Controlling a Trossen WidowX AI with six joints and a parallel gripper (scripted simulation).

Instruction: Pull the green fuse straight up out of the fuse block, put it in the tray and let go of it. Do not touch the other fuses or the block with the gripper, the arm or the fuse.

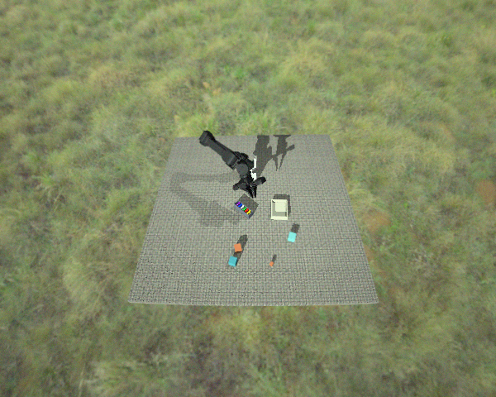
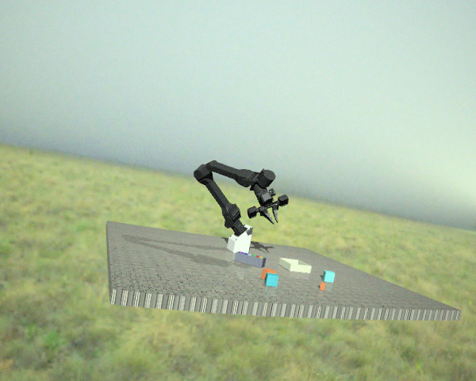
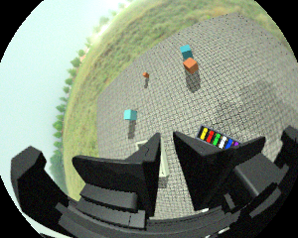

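Right now the green fuse is 3 cm behind my gripper tip, 6 cm to the right of it and 17 cm below it. Also, from my gripper tip: cream tray 4 cm behind, 15 cm to the left, 19 cm below.
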